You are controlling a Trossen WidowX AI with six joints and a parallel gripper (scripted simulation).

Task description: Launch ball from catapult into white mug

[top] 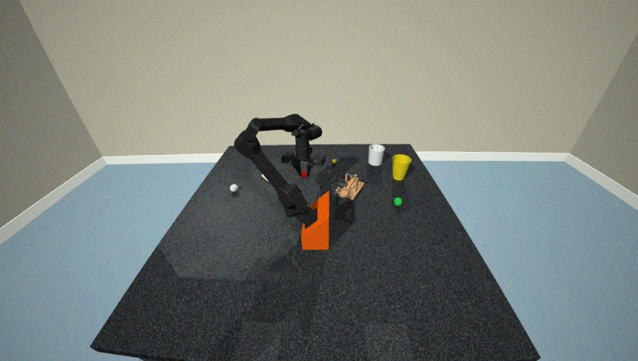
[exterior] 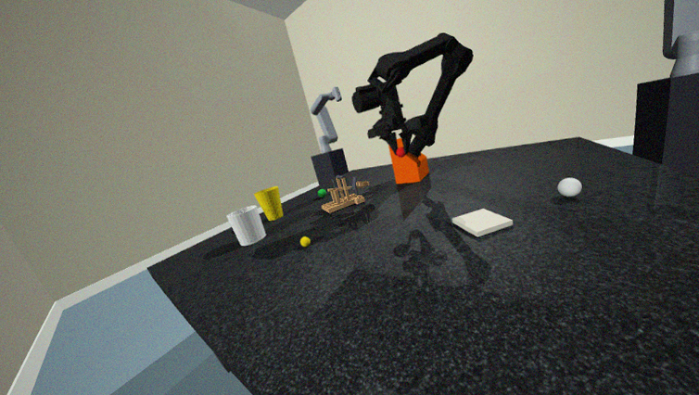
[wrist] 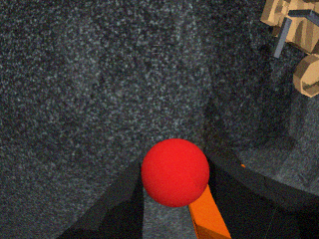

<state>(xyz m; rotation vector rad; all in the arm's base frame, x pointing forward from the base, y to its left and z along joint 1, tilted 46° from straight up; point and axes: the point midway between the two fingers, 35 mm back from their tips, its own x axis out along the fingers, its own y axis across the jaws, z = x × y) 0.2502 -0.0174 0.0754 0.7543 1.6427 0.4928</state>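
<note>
Right now the wooden catapult is 4 cm ahead of my gripper tip, 19 cm to the right of it and 9 cm below it. Also, from my gripper tip: red ball: 1 cm above; then flat cream slab: 20 cm ahead, 21 cm to the left, 13 cm below; then yellow ball: 34 cm ahead, 15 cm to the right, 13 cm below.
</note>
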